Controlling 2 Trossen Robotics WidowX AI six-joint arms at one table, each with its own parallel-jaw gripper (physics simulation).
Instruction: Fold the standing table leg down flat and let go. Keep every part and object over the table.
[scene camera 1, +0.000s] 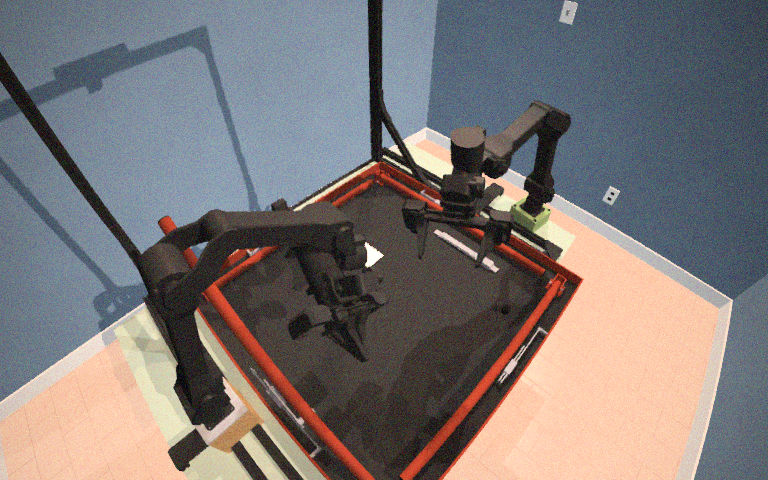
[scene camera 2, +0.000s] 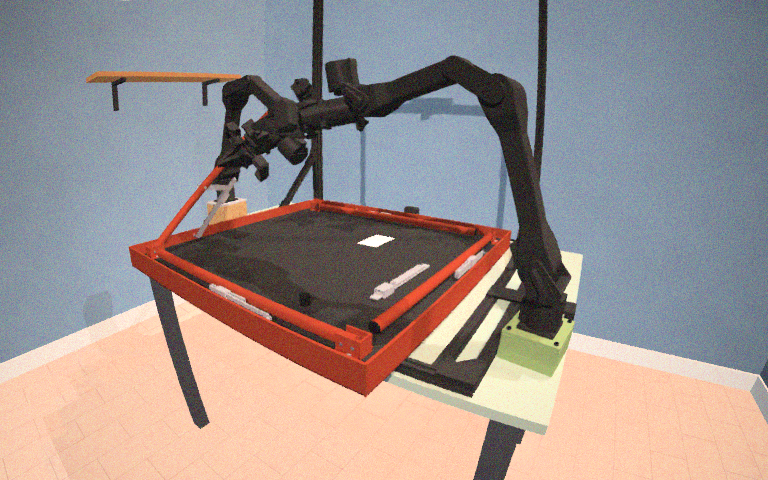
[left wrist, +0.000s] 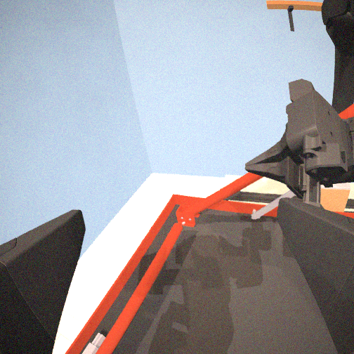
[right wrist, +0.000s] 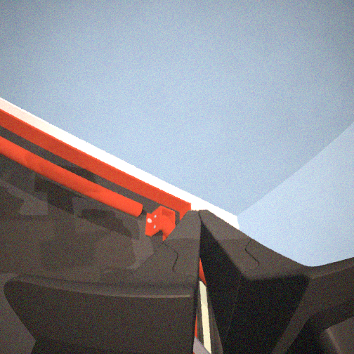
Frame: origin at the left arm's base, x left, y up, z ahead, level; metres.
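Seen in the pictures: left gripper, fingertip midpoint: (scene camera 1: 447, 262) (scene camera 2: 261, 129); right gripper, fingertip midpoint: (scene camera 1: 366, 361) (scene camera 2: 217, 165); left arm's base, origin of the base link: (scene camera 1: 532, 208) (scene camera 2: 540, 325); right arm's base, origin of the base link: (scene camera 1: 213, 408) (scene camera 2: 226, 200).
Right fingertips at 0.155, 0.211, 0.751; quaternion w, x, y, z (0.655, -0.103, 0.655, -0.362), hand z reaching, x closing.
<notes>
Pixels of each thing's top centre, then the offset from my right fingertips to it, as dx, dy, dz. "pt": a spot on its surface instead.
- loose-looking pale bar, middle of its top: (scene camera 2: 403, 273) (scene camera 1: 465, 246) -0.172, -0.208, -0.451
- white patch, surface spot: (scene camera 2: 376, 241) (scene camera 1: 366, 252) pt -0.339, -0.232, -0.230
The standing red leg (scene camera 1: 254, 350) (scene camera 2: 189, 203) (left wrist: 225, 191) slants up from its corner hinge, its middle hidden behind the right gripper in scene camera 2. Its pale folding brace (scene camera 2: 214, 210) (left wrist: 272, 205) is partly unfolded. My right gripper (scene camera 1: 364, 357) (scene camera 2: 219, 164) (left wrist: 246, 167) (right wrist: 196, 219) is shut with nothing between its fingers. Its tips lie at the upper side of the leg; contact is unclear. In the right wrist view the hinge bracket (right wrist: 160, 221) shows, while the fingers hide most of the leg. My left gripper (scene camera 1: 450, 261) (left wrist: 182, 215) is open and empty, away from the leg.
Red tubes (scene camera 1: 475, 379) (scene camera 2: 433, 288) lie folded along the other edges of the red-rimmed table (scene camera 2: 254, 325). A loose-looking pale bar (scene camera 1: 466, 250) (scene camera 2: 399, 281) and a white patch (scene camera 1: 372, 255) (scene camera 2: 376, 241) show on its dark underside. Dark upright posts (scene camera 1: 375, 84) (scene camera 2: 318, 181) stand behind.
</notes>
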